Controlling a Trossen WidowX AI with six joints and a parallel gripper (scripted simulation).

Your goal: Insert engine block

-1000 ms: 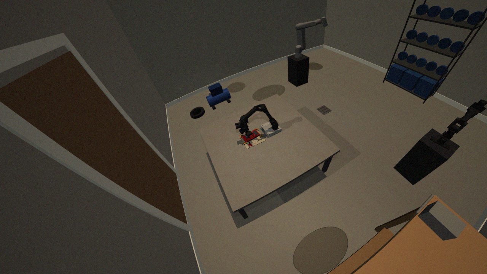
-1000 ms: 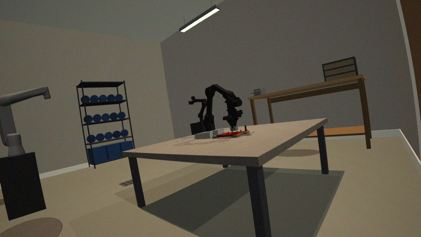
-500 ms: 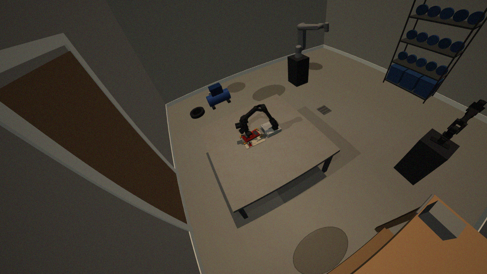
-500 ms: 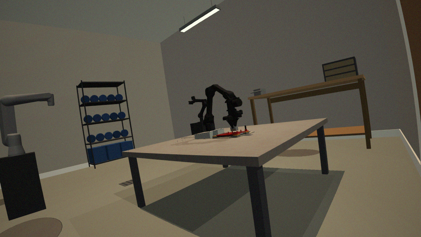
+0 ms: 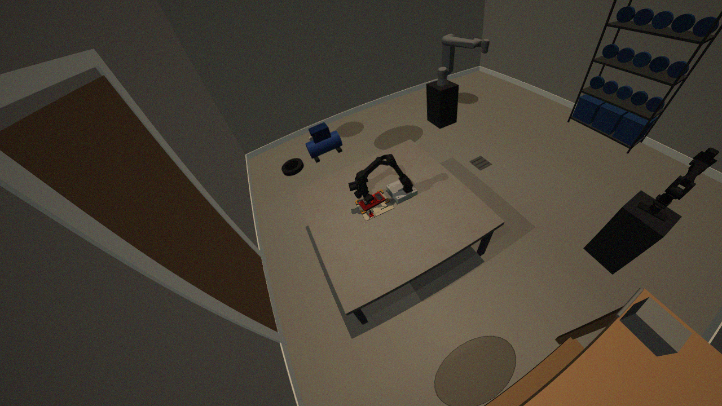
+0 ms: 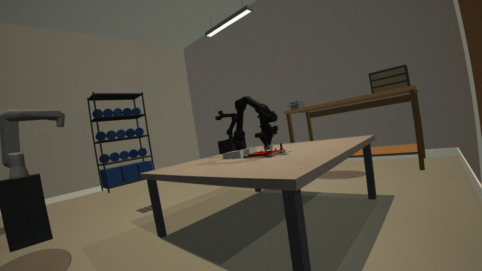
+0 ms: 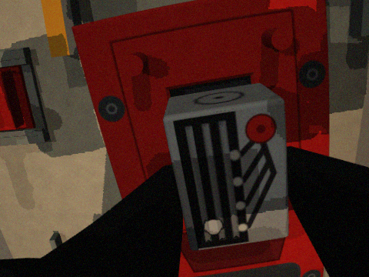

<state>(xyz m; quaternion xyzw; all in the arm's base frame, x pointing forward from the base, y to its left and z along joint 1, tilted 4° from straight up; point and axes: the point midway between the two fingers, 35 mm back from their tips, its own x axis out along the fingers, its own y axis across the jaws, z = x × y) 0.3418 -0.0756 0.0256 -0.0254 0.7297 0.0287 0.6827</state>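
Now: gripper tip 10 mm above the grey engine block.
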